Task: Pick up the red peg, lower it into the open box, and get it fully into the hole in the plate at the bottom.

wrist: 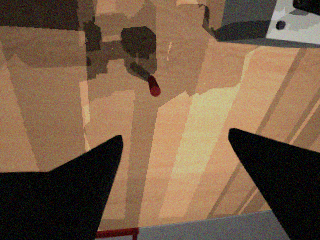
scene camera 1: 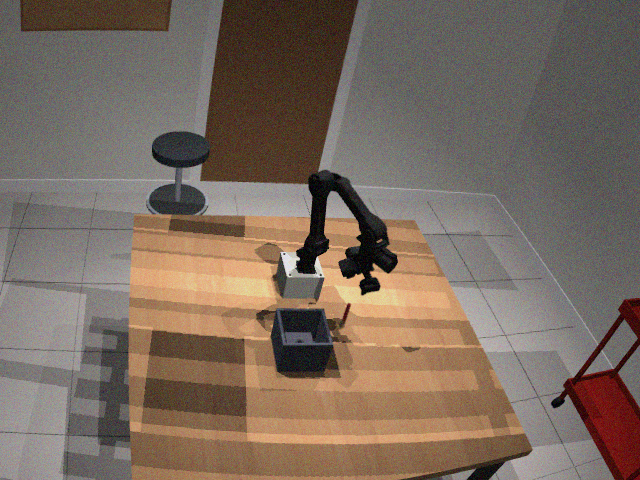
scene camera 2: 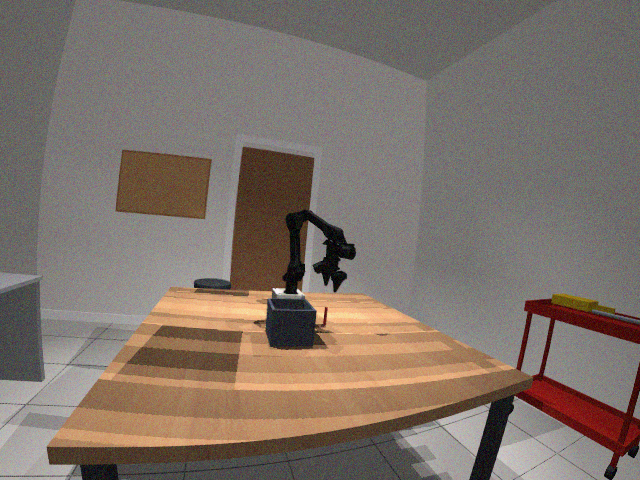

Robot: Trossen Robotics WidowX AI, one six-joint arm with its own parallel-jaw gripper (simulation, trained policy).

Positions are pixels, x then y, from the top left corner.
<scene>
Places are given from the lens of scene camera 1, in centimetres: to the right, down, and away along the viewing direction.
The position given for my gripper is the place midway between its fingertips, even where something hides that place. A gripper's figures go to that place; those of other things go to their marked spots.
my gripper (scene camera 1: 357, 285): 13, 16, 191
dark blue box (scene camera 1: 313, 357): -2, 37, 172
</scene>
